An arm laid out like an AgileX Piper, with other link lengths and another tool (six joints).
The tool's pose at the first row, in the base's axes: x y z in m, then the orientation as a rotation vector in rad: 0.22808, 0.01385, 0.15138, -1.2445, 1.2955, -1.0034
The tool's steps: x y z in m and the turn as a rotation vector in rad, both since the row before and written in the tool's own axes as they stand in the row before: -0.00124, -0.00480, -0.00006, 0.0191, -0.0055, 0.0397; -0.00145, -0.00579, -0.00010, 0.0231, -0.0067, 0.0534; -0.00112, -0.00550, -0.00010, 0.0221, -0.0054, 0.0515; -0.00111, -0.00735, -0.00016, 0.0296, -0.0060, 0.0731; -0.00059, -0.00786, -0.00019, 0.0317, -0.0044, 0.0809; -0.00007, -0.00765, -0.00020, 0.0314, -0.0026, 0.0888; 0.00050, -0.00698, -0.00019, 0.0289, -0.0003, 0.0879; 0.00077, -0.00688, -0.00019, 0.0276, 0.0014, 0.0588; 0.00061, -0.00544, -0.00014, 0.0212, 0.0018, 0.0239; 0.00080, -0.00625, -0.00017, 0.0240, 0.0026, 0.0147; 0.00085, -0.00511, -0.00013, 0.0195, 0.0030, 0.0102
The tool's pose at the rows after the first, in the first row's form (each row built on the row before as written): 0.22855, 0.01453, 0.15627, -1.2018, 1.2987, -0.9813; 0.22900, 0.01505, 0.16220, -1.1463, 1.3044, -0.9506; 0.22933, 0.01498, 0.16780, -1.0926, 1.3100, -0.9215; 0.22964, 0.01411, 0.17518, -1.0174, 1.3189, -0.8800; 0.22980, 0.01203, 0.18278, -0.9345, 1.3293, -0.8345; 0.22978, 0.00894, 0.18978, -0.8457, 1.3421, -0.7835; 0.22963, 0.00506, 0.19561, -0.7590, 1.3555, -0.7324; 0.22935, 0.00051, 0.20082, -0.6941, 1.3608, -0.7039; 0.22901, -0.00333, 0.20471, -0.6595, 1.3594, -0.6991; 0.22850, -0.00792, 0.20900, -0.6291, 1.3551, -0.7037; 0.22799, -0.01187, 0.21231, -0.6054, 1.3519, -0.7091
